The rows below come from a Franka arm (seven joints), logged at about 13 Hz.
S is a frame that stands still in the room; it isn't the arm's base.
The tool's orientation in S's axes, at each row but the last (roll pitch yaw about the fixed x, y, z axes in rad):
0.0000, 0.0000, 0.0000
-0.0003, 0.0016, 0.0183
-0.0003, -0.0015, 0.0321
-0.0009, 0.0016, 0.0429
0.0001, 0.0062, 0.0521
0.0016, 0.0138, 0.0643
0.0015, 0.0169, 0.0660
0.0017, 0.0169, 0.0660
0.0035, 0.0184, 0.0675
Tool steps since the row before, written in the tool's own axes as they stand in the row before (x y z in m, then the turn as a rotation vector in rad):
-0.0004, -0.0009, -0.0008, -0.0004, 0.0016, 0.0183
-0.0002, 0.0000, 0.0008, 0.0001, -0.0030, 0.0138
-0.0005, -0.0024, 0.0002, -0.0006, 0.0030, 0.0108
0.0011, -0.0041, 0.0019, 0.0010, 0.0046, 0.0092
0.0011, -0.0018, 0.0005, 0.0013, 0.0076, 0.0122
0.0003, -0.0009, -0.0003, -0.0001, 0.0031, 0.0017
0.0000, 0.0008, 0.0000, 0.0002, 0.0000, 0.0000
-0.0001, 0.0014, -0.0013, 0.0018, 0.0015, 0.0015
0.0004, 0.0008, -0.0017, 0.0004, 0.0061, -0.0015
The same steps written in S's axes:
-0.0004, -0.0009, -0.0008, -0.0004, 0.0016, 0.0183
-0.0002, 0.0000, 0.0008, 0.0002, -0.0030, 0.0138
-0.0004, -0.0024, 0.0002, -0.0007, 0.0030, 0.0108
0.0013, -0.0040, 0.0019, 0.0008, 0.0046, 0.0092
0.0012, -0.0017, 0.0005, 0.0010, 0.0077, 0.0122
0.0004, -0.0009, -0.0003, -0.0003, 0.0031, 0.0017
-0.0001, 0.0008, 0.0000, 0.0002, 0.0000, 0.0000
-0.0002, 0.0014, -0.0013, 0.0017, 0.0016, 0.0015
0.0003, 0.0008, -0.0017, 0.0000, 0.0061, -0.0015

